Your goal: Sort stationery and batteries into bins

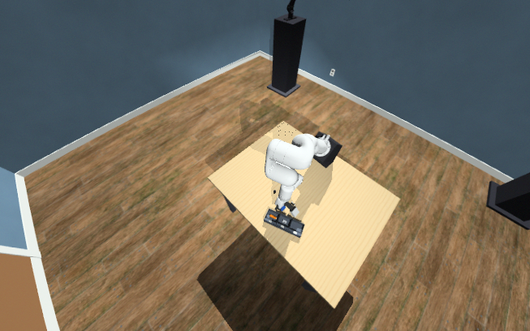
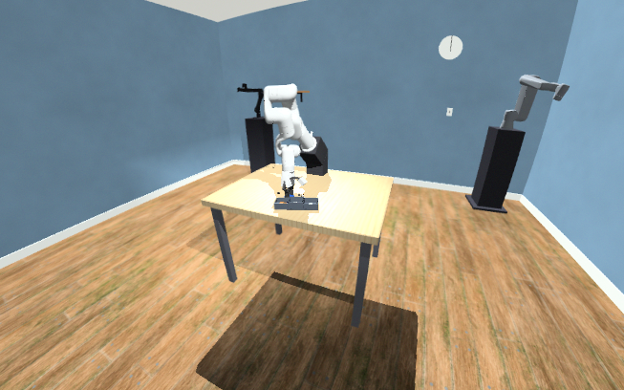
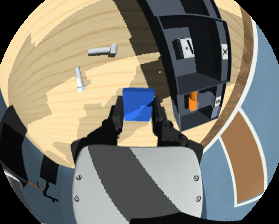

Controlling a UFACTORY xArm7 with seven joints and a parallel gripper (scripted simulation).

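Now: hand 20 mm above the blue block. The rest, counted from my hand: dark double bin (70 mm ahead, 80 mm to the left, 20 mm below); then pencil sharpener (60 mm ahead, 80 mm to the left, 20 mm below); then orange battery (90 mm ahead, 30 mm below).
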